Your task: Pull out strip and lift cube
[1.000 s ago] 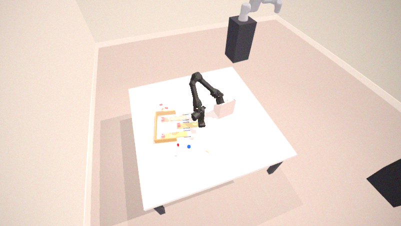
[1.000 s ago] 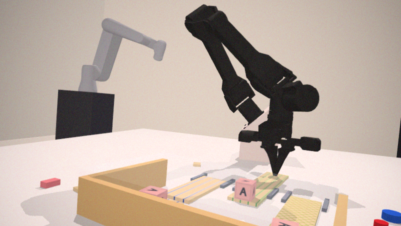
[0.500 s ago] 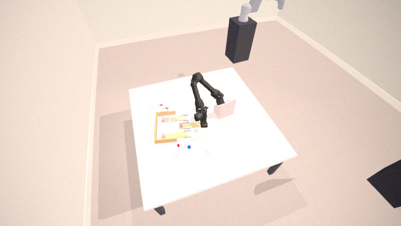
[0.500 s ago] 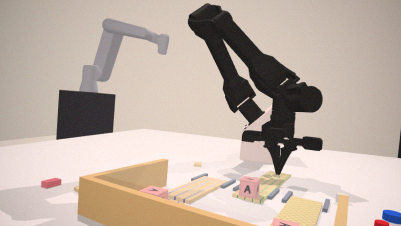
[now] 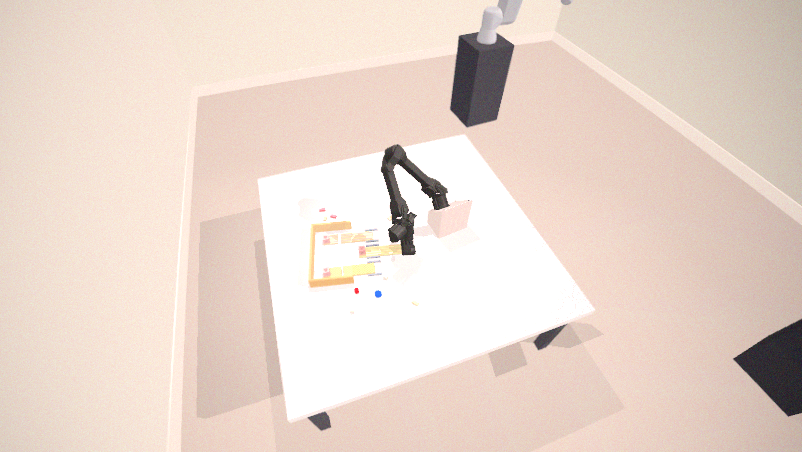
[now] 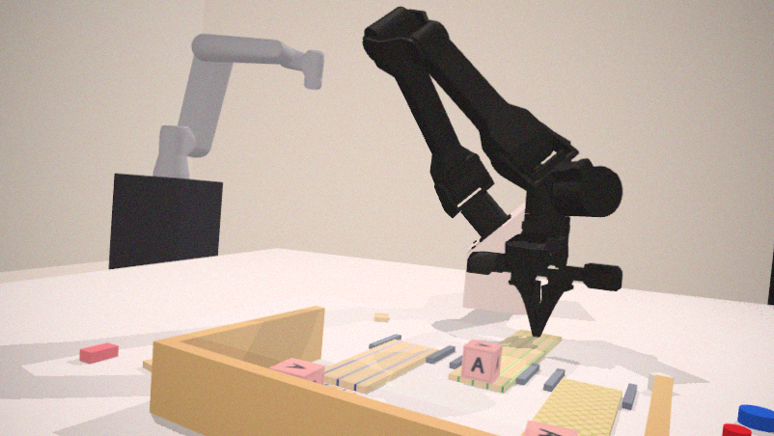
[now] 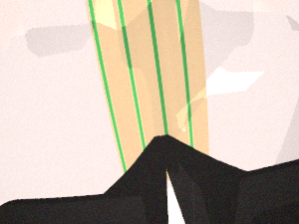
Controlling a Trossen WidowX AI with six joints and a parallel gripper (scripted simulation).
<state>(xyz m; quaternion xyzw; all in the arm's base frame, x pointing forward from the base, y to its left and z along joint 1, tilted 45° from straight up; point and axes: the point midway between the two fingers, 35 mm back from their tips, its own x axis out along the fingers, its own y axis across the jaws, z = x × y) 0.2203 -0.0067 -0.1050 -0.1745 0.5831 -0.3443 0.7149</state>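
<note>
My gripper tip is 9 cm short of the green-lined strip and 3 cm to the left of it. The rest, counted from my gripper tip: blue disc: 21 cm ahead, 18 cm to the left; red cylinder: 29 cm ahead, 13 cm to the left, 1 cm above.
</note>
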